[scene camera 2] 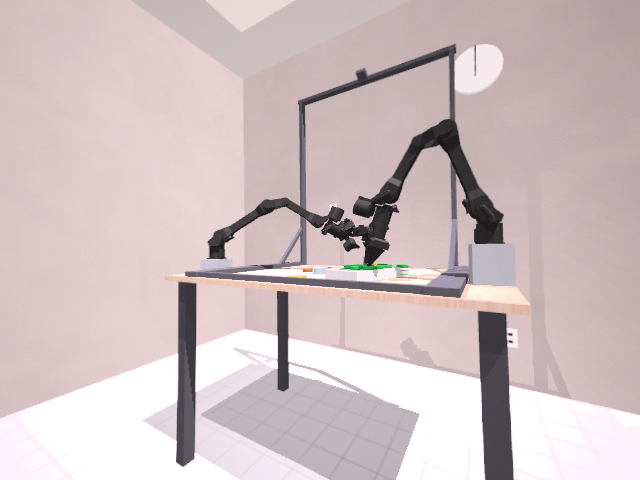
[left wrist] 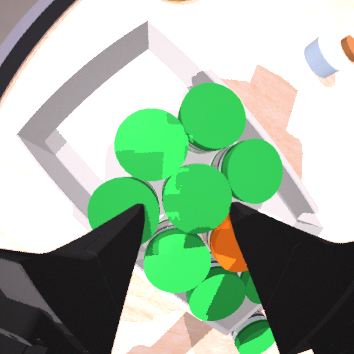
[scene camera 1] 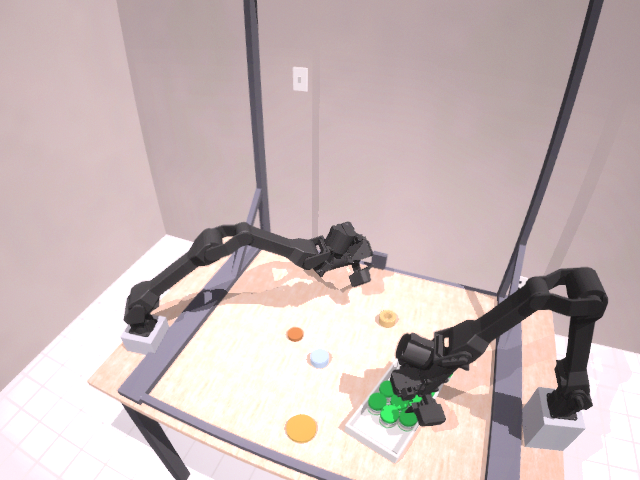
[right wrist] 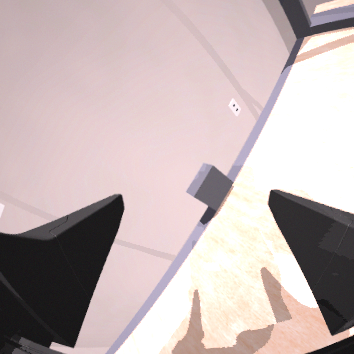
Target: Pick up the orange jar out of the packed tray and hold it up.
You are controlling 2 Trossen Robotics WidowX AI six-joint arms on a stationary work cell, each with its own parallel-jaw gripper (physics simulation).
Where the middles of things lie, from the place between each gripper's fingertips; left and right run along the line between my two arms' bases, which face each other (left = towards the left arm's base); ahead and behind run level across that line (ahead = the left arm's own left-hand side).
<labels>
The orange jar [left wrist: 221, 240] is 5 cm behind my left hand, 1 cm to the left of it and 2 cm below it. From my left hand the other things lie so: white tray [left wrist: 84, 141]: 1 cm to the right, 6 cm below.
Right now the orange jar is 39 cm ahead of my right hand, 18 cm to the left of it and 11 cm below it. Also, from my right hand: white tray (44 cm ahead, 16 cm to the left, 15 cm below).
</labels>
